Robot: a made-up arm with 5 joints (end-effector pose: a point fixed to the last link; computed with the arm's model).
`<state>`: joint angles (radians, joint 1 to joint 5).
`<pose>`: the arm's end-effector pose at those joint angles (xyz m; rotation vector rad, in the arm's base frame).
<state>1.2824 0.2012 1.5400 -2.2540 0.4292</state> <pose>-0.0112 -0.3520 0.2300 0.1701 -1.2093 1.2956</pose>
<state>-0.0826 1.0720 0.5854 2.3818 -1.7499</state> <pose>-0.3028 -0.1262 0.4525 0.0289 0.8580 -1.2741</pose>
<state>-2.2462 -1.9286 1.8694 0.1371 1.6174</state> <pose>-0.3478 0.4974 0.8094 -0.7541 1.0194 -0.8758</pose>
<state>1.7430 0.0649 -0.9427 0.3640 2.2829</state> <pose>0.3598 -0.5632 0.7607 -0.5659 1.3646 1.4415</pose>
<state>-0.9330 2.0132 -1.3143 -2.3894 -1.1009</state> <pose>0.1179 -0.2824 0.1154 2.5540 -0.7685 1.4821</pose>
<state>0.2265 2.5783 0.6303 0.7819 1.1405</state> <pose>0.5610 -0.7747 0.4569 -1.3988 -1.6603 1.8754</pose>
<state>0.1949 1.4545 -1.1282 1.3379 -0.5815</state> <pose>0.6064 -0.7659 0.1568 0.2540 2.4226 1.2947</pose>
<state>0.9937 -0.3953 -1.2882 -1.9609 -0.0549</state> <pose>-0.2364 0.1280 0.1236 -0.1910 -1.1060 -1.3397</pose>
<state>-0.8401 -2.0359 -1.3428 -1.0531 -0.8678</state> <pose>0.4521 0.3330 0.4167 -0.4048 2.3521 0.9722</pose>
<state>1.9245 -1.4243 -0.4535 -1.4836 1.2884</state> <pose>-0.2717 0.4492 0.1674 -2.7108 0.1804 -0.1571</pose>
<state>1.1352 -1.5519 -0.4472 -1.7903 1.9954</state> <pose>-0.1666 0.3268 -0.1698 2.4004 0.0195 1.2047</pose>
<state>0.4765 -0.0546 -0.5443 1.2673 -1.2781</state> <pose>-0.2647 -0.4296 0.7710 1.5039 1.6469 -0.9678</pose>
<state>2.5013 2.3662 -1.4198 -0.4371 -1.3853</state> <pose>-0.5604 -0.7354 -0.2192 -0.6999 -0.6925 1.0690</pose>
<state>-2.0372 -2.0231 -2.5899 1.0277 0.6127</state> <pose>0.5080 0.4825 0.5172 -0.9026 2.5389 -0.6826</pose>
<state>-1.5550 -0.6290 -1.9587 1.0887 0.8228</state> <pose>0.3604 -0.2694 -0.5695 0.3506 -1.4836 1.2086</pose>
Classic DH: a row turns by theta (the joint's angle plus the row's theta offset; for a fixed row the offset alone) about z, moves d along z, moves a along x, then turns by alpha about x. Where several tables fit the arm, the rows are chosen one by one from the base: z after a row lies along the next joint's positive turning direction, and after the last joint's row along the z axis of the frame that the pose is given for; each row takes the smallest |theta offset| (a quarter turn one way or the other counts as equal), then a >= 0, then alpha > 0; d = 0 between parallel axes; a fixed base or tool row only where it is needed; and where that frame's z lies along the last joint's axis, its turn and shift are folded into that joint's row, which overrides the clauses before.
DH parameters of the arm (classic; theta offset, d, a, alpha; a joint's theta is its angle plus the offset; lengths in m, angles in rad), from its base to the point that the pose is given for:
base (fixed): 0 0.1231 0 -1.5708
joint 1: 0 -0.1547 0.0804 1.5708
joint 2: 1.5708 -0.0621 0.0129 -1.5708
joint 3: -1.5708 0.4404 0.208 -1.5708
joint 4: 0 -0.0049 0.0533 1.5708
joint 5: -1.5708 0.4284 0.0802 -1.5708
tool (fixed): 1.5708 -0.0219 0 0

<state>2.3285 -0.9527 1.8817 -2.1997 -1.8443</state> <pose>0.0385 -0.0828 0.2497 1.6221 2.4268 0.3440</pose>
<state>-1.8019 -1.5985 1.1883 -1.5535 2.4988</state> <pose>0.1989 0.4166 0.0916 1.1774 -1.1519 2.2109</pose>
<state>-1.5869 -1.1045 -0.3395 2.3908 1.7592</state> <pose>-0.3110 -0.1831 0.0658 -0.7580 -0.2241 0.8639</pose>
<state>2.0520 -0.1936 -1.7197 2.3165 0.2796</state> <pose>-0.1430 -0.5796 0.3272 -2.2081 -1.5676 -0.3245</pose>
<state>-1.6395 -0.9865 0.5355 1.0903 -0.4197</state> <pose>-0.4738 0.5172 0.0303 1.2413 -0.3810 -0.6372</pose>
